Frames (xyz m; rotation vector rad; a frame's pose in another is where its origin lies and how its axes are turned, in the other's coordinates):
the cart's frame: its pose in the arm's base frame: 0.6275 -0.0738 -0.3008 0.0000 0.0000 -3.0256
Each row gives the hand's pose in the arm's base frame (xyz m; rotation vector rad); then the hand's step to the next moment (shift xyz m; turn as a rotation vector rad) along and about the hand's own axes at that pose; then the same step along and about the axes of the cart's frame.
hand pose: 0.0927 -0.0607 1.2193 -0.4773 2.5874 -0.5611
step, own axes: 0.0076 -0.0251 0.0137 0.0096 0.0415 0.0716
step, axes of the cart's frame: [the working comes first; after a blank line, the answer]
step, axes of the arm's base frame: 0.0062 -0.0288 -0.0023 0.0173 0.0099 -0.0809

-0.0028 0.0294 -0.0023 -0.0184 -0.0078 -0.0809
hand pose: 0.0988 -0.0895 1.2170 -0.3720 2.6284 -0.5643
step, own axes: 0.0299 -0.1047 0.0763 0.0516 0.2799 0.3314
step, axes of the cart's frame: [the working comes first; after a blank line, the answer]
step, axes of the arm's base frame: 0.0262 -0.1275 -0.0273 0.0592 0.1206 -0.4157

-0.0113 0.1296 -0.0273 -0.0728 -0.1129 -0.4157
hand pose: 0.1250 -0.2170 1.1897 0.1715 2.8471 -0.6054
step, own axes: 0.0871 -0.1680 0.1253 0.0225 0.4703 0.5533
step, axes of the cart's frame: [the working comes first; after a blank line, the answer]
step, axes of the arm's base frame: -0.0868 -0.1985 -0.0676 0.1610 0.1998 -0.6797

0.1092 0.1872 -0.0676 -0.1831 -0.1798 -0.6797
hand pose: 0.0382 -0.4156 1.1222 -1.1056 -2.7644 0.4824
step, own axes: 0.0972 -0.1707 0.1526 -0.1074 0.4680 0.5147
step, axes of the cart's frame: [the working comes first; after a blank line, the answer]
step, axes of the arm's base frame: -0.2166 -0.0869 -0.0861 0.2625 0.1181 -0.6423

0.2252 0.0612 -0.0861 -0.2744 -0.0870 -0.6423
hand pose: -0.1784 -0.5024 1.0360 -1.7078 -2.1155 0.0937
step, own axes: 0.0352 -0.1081 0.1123 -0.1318 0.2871 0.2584
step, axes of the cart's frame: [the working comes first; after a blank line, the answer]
step, axes of the arm's base frame: -0.1453 0.0301 -0.0592 0.1921 -0.0018 -0.3601

0.1409 -0.0467 -0.0592 -0.1906 0.0240 -0.3601
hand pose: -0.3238 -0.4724 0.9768 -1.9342 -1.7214 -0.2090
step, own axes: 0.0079 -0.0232 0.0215 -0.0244 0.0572 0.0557
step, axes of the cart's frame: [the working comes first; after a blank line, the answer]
step, axes of the arm's base frame: -0.0258 0.0183 -0.0079 0.0376 0.0033 -0.0745

0.0235 -0.0211 -0.0079 -0.0378 0.0011 -0.0745
